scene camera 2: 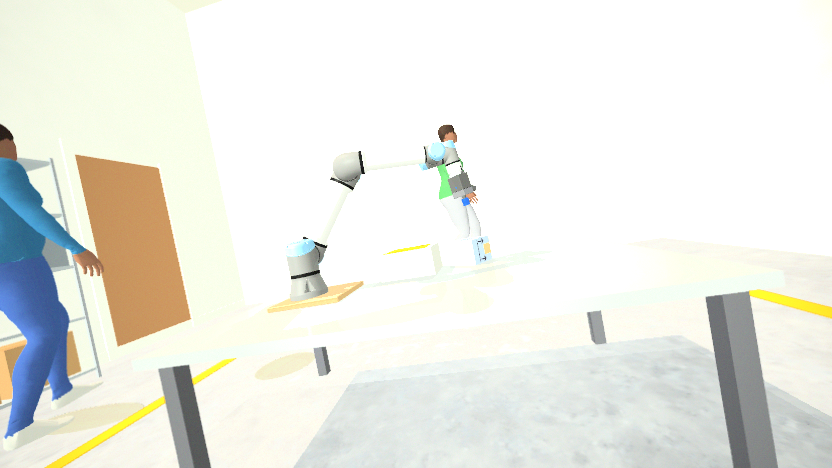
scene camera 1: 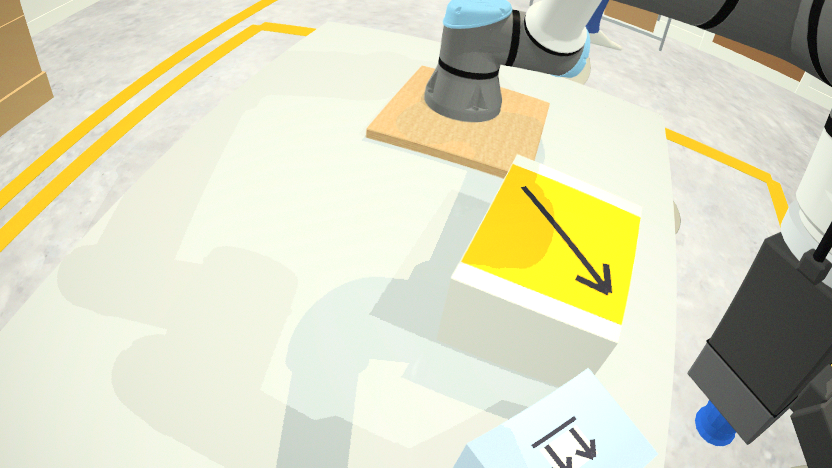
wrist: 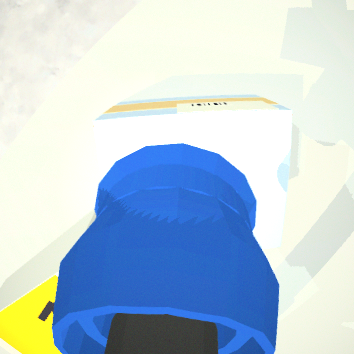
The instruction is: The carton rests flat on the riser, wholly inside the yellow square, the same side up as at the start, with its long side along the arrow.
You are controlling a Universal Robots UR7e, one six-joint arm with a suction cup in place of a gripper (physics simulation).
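Observation:
The pale blue and white carton (scene camera 1: 616, 413) (scene camera 2: 481, 250) (wrist: 270, 150) stands on the table beside the riser (scene camera 1: 523, 325) (scene camera 2: 413, 263), at the bottom edge of the scene camera 1 view. Two dark arrows and a bar mark its upper face there; an orange band crosses one side in the wrist view. The yellow square (scene camera 1: 610, 232) (scene camera 2: 407, 250) (wrist: 25, 320) on the riser carries a black arrow (scene camera 1: 561, 232) and no carton. My gripper, a blue suction cup (scene camera 1: 715, 427) (scene camera 2: 466, 201) (wrist: 175, 200), is open, holds nothing and hangs tilted, well above the carton. It hides part of the carton in the wrist view.
The arm's base stands on a wooden board (scene camera 1: 407, 116) (scene camera 2: 343, 292) behind the riser. A person in green (scene camera 2: 445, 183) stands beyond the table, behind the arm's wrist. A person in blue (scene camera 2: 23, 209) is at the left by the shelf rack. Brown boxes (scene camera 1: 17, 69) stand at the far left.

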